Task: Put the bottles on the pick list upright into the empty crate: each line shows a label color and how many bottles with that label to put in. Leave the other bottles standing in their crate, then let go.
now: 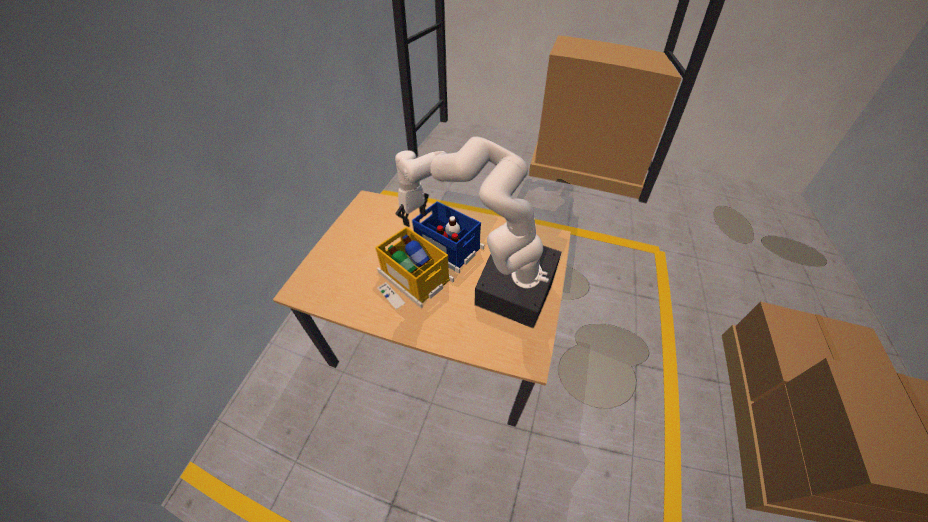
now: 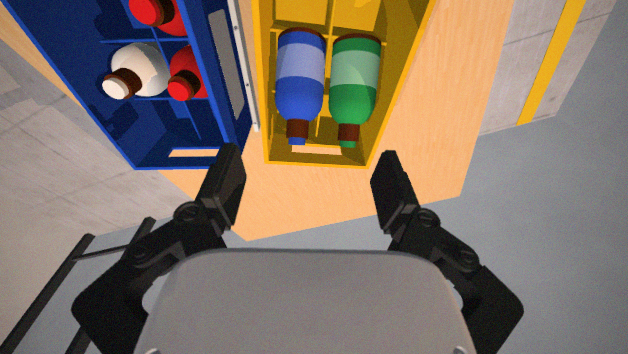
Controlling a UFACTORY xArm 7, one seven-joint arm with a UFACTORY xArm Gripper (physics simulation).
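Frame: origin at the arm's base, x right, y back, z down, level; millimetres.
Where they show: gripper, between the fingertips: (image 1: 415,220) (image 2: 310,162); arm's base, origin of its link: (image 1: 527,273).
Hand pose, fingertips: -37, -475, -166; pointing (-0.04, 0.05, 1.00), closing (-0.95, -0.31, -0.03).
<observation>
Each offset is from my fingertips to the top centre of the thing, as dx, dy, dz. Level surfaces: height alone.
My gripper (image 1: 415,218) (image 2: 310,162) is open and empty, above the crates' far-left ends. A blue bottle (image 1: 416,251) (image 2: 300,67) and a green bottle {-54, -70, +157} (image 1: 401,261) (image 2: 354,70) lie tilted far over side by side in the yellow crate (image 1: 431,285) (image 2: 316,165), caps toward the end near my gripper. In the blue crate {+214, +35, +165} (image 1: 468,243) (image 2: 200,25), a white bottle {+258, +48, +177} (image 1: 452,227) (image 2: 145,70) and two red-capped bottles {+175, +20, +177} (image 1: 440,229) (image 2: 182,87) stand upright. The pick list card {-164, -80, +338} (image 1: 393,297) shows green and blue marks; its counts are too small to read.
Both crates stand close together on the wooden table {dz +340} (image 1: 337,259) (image 2: 445,90). The black robot base (image 1: 509,301) is at the table's right side. A black rack frame (image 1: 403,71) rises behind the table, and large cardboard boxes (image 1: 603,116) stand beyond.
</observation>
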